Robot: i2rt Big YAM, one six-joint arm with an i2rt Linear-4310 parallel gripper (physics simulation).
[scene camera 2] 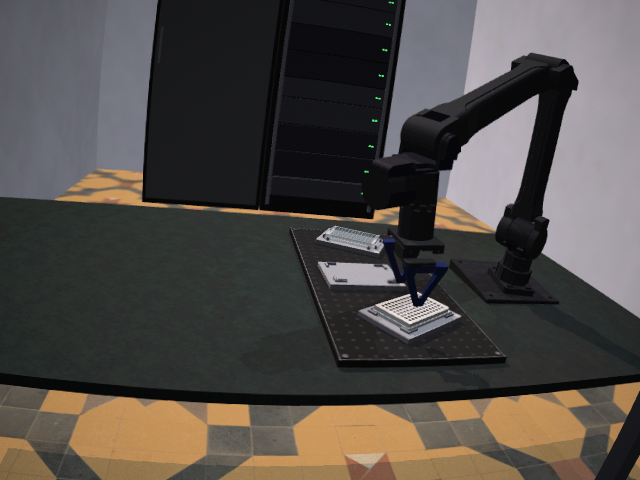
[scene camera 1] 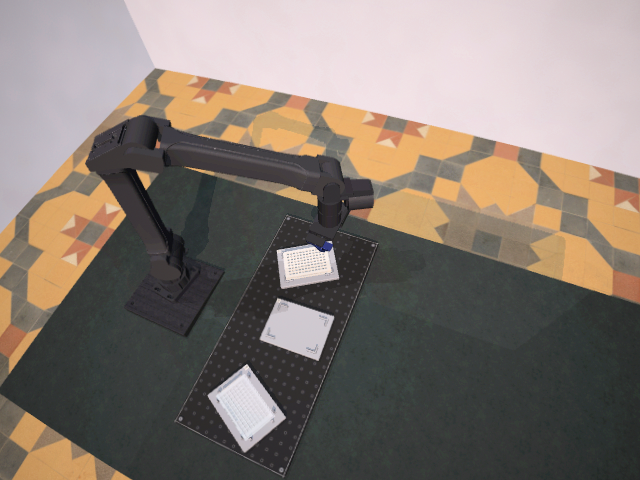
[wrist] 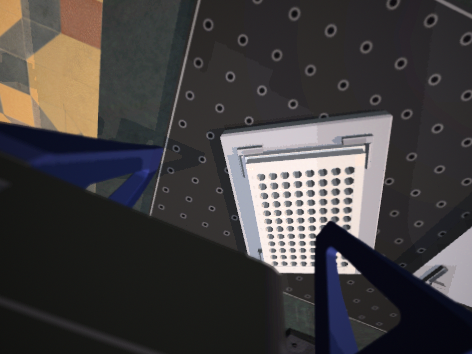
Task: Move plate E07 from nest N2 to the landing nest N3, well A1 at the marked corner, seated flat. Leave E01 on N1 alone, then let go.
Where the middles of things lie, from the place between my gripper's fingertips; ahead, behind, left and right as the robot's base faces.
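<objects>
Plate nest (scene camera 1: pixel 302 330): from my hand, 250 mm to the right, 40 mm ahead, 70 mm below.
</objects>
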